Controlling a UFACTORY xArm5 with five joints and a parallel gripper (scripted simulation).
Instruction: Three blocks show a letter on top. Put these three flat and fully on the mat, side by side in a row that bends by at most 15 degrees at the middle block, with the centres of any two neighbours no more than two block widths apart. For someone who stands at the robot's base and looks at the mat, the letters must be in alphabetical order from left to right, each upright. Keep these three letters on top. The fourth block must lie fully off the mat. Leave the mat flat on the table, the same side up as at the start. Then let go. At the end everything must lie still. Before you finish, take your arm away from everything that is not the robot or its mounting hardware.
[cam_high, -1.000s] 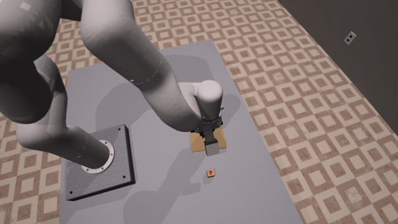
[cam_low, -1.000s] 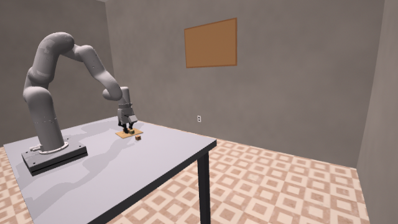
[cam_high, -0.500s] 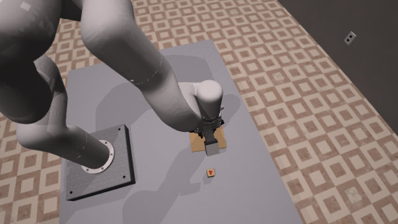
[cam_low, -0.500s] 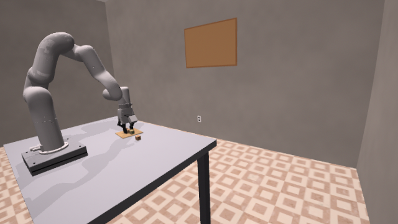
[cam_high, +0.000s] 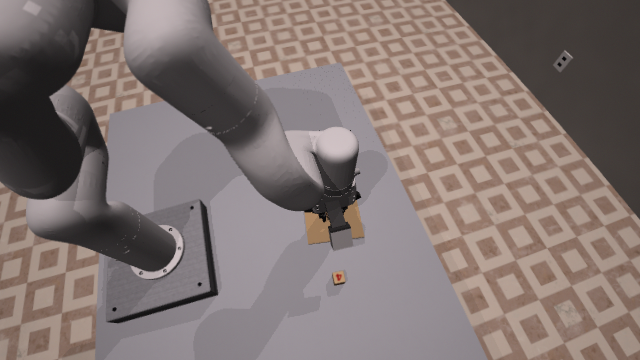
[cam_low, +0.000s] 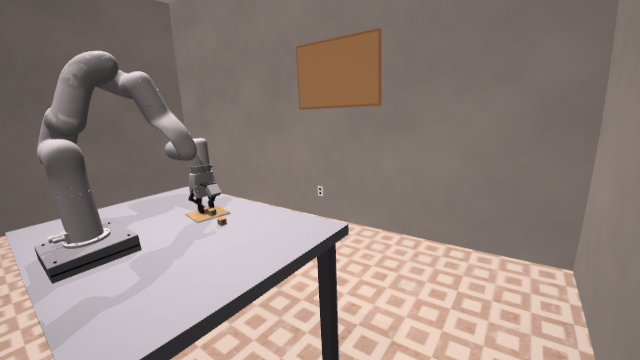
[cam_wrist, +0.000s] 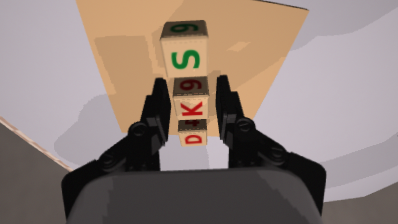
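My gripper is now 3 cm above the tan mat. The rest, counted from my hand: wooden letter block (1 cm behind, 4 cm to the left, 1 cm below).
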